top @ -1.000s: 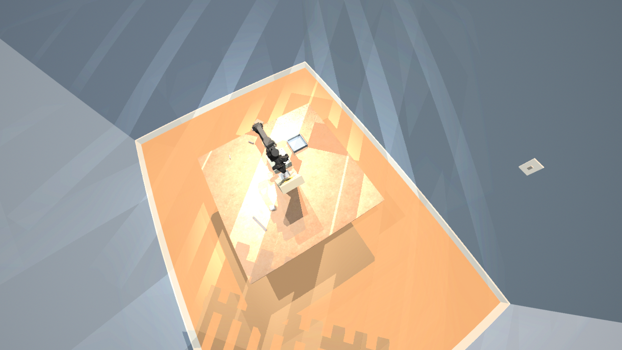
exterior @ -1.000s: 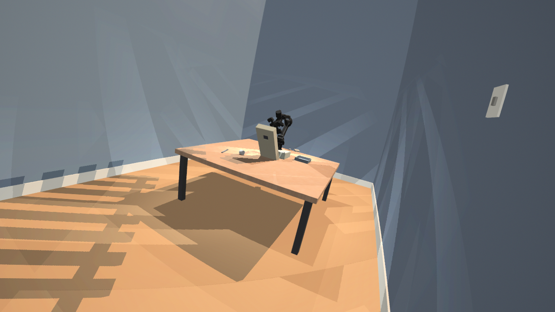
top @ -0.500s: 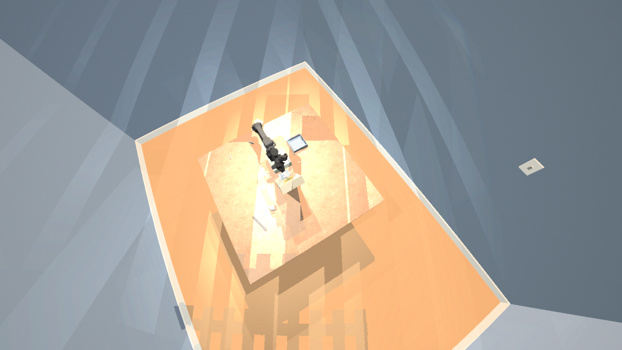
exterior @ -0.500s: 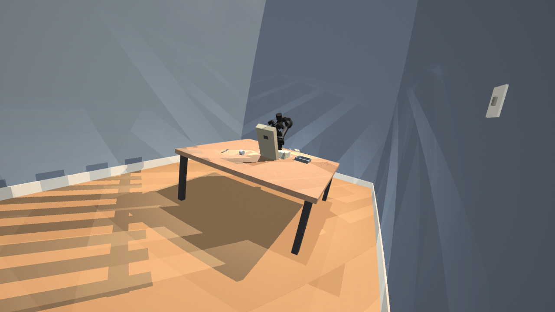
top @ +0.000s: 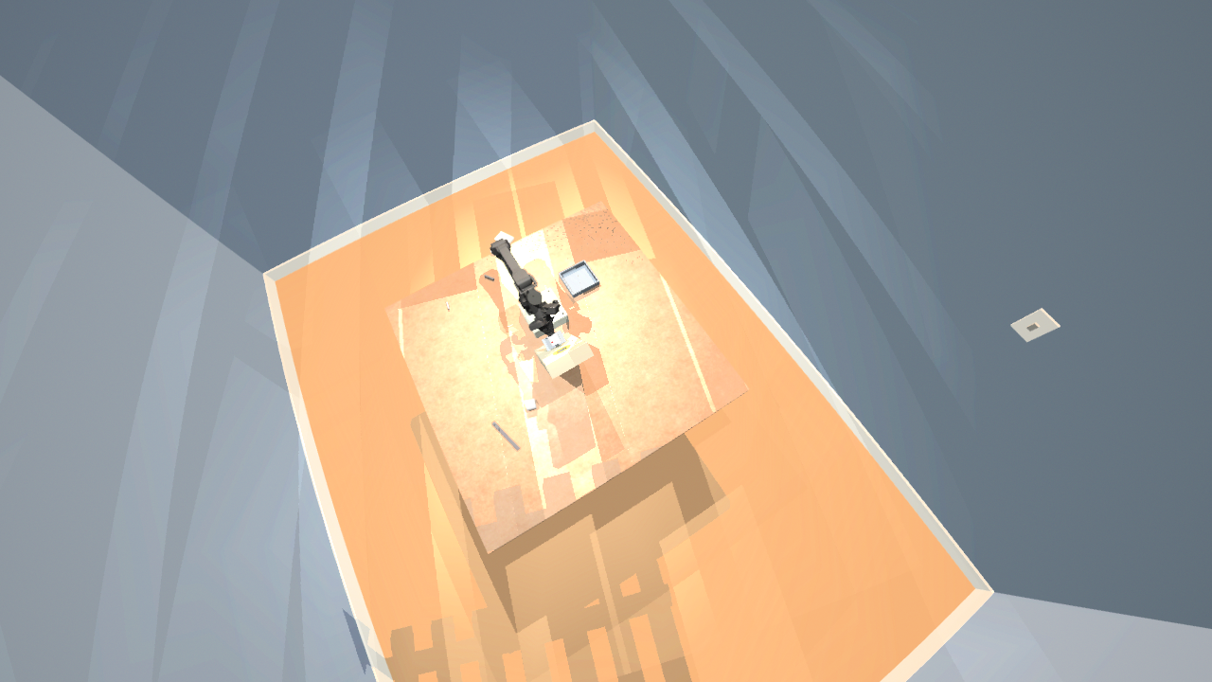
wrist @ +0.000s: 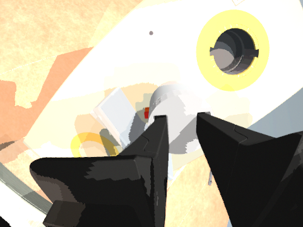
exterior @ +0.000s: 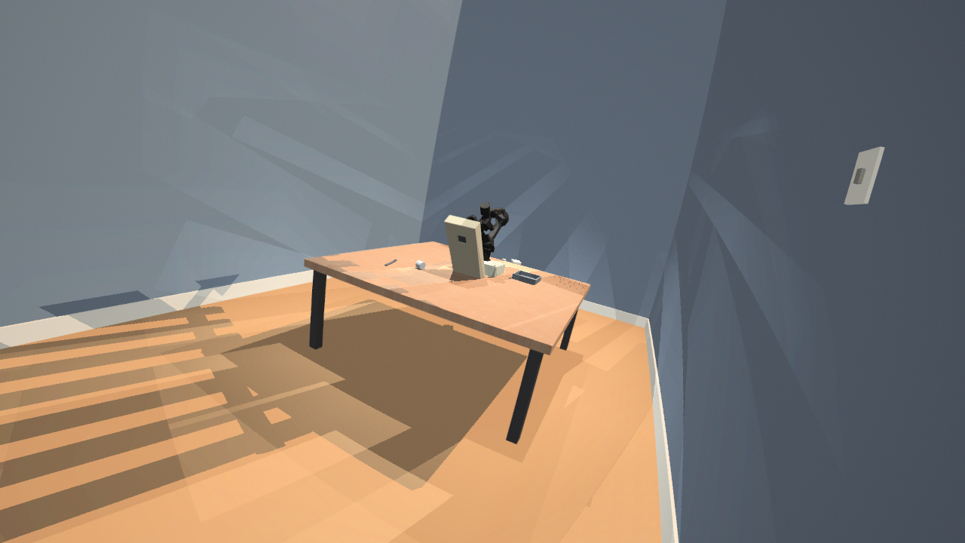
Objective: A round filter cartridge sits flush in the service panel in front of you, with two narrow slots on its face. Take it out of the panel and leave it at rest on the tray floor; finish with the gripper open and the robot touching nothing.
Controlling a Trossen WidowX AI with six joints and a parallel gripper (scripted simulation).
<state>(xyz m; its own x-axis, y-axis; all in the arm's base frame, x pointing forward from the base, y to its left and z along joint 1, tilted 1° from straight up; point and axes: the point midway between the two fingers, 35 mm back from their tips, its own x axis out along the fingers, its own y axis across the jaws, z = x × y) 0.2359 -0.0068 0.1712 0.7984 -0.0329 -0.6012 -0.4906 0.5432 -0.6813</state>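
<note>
Right now the filter cartridge is 10 mm below my gripper tip and 10 mm ahead of it. Round my gripper tip: grey tray: 300 mm behind, 290 mm to the left, 210 mm below; then service panel: 50 mm below, 50 mm ahead.
</note>
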